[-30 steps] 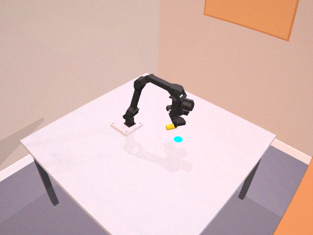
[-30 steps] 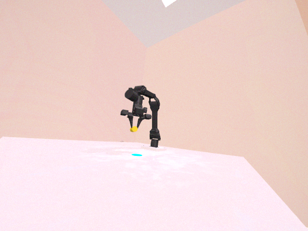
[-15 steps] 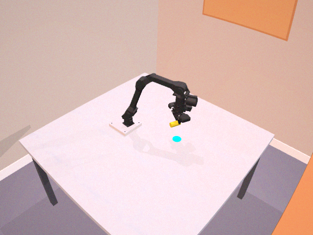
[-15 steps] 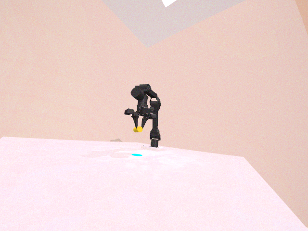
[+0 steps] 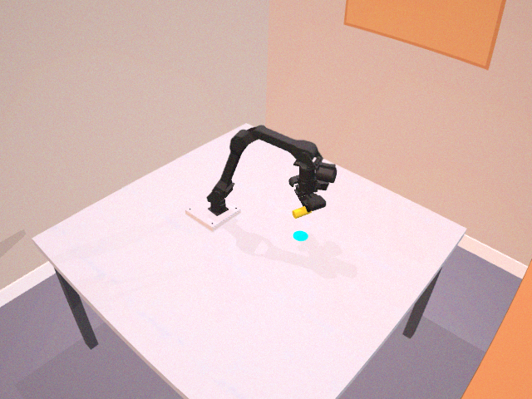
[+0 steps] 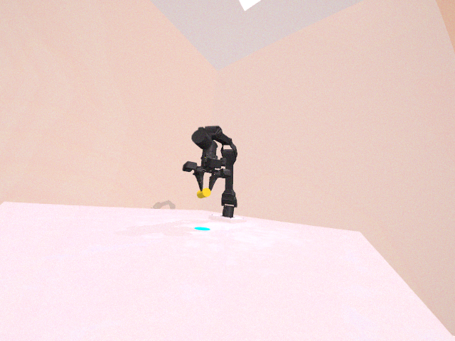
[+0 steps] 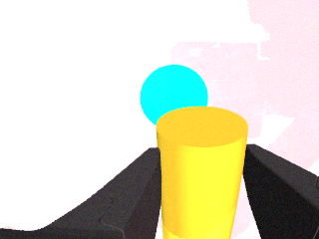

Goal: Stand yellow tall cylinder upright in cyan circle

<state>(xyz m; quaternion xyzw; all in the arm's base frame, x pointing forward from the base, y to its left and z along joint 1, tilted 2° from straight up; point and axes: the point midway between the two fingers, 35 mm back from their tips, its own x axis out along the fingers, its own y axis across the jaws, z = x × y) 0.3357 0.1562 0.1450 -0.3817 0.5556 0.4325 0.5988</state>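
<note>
The cyan circle is 14 cm below my gripper tip, 1 cm to the right of it and 1 cm behind it. The rest, counted from my gripper tip: yellow cylinder (2 cm to the right, 1 cm below, 1 cm behind).
</note>
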